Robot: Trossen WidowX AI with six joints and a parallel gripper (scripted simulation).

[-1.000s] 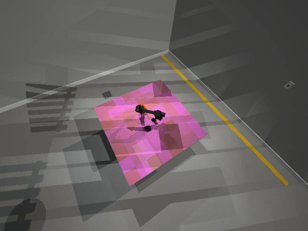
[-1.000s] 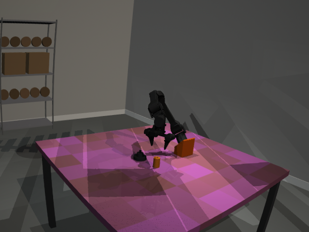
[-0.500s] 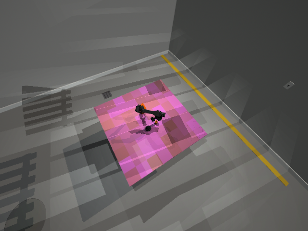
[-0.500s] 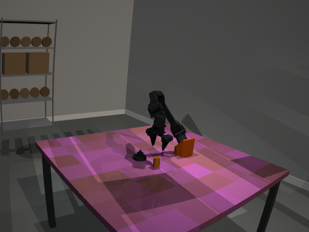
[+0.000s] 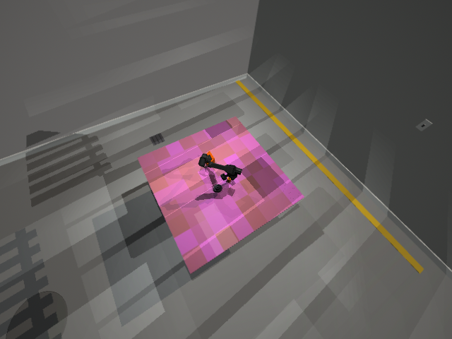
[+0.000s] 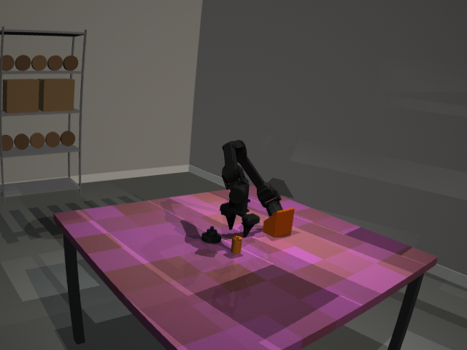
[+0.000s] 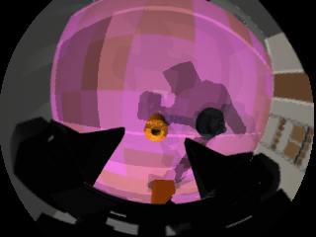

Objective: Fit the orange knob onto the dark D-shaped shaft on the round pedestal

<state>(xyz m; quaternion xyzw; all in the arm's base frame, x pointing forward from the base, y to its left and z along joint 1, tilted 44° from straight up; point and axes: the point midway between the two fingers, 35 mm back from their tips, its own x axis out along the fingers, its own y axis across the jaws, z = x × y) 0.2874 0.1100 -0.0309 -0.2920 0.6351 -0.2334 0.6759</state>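
Now: gripper tip 50 mm above the orange knob. Round my gripper tip: dark round pedestal: 30 mm ahead, 150 mm to the right, 50 mm below.
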